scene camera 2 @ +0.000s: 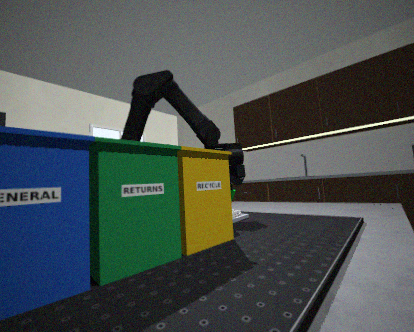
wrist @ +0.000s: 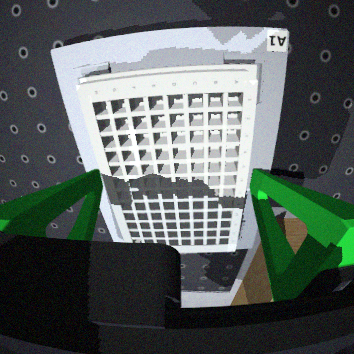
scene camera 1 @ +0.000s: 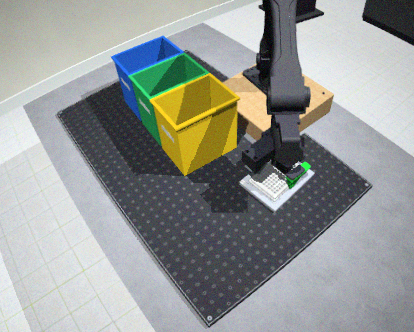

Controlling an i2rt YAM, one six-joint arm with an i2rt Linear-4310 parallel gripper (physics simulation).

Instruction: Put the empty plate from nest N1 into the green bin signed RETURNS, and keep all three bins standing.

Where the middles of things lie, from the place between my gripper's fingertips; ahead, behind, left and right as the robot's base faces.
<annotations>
The plate (scene camera 1: 271, 182) is right at my hand. Round my hand: green bin (scene camera 2: 134, 215) (12 cm ahead, 34 cm to the right, 7 cm above); then nest tray (scene camera 1: 253, 190) (1 cm below); then yellow bin (scene camera 1: 197, 121) (11 cm ahead, 21 cm to the right, 7 cm above).
</annotations>
